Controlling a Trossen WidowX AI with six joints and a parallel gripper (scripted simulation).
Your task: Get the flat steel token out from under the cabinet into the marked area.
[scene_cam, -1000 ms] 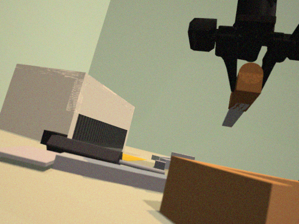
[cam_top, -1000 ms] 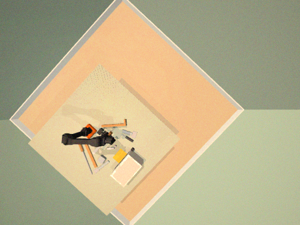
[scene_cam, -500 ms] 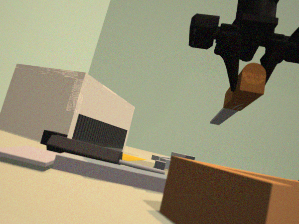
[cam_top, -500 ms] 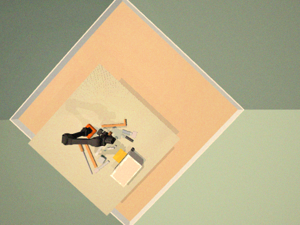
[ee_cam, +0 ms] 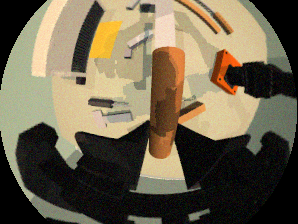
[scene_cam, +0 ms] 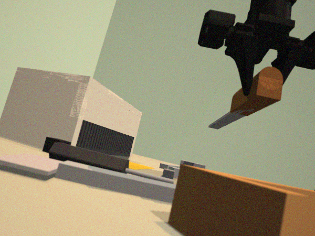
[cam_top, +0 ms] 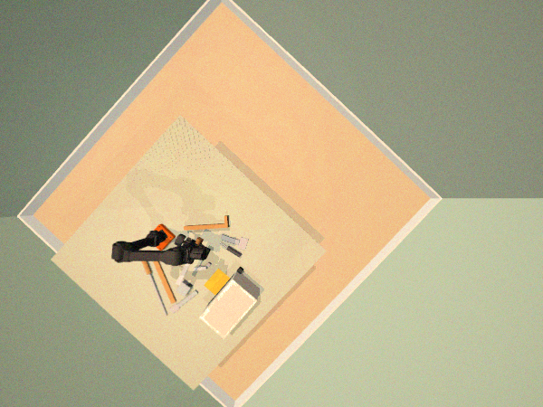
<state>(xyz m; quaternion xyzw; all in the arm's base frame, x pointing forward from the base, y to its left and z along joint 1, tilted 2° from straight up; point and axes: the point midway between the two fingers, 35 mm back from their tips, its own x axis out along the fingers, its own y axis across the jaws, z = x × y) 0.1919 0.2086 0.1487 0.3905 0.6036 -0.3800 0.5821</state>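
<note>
Right now the dark screwdriver is 140 mm ahead of my gripper tip, 70 mm to the left of it and 130 mm below it. Also, from my gripper tip: token (440 mm ahead, 120 mm to the right, 140 mm below); orange stick (50 mm ahead, 400 mm to the right, 140 mm below).
</note>
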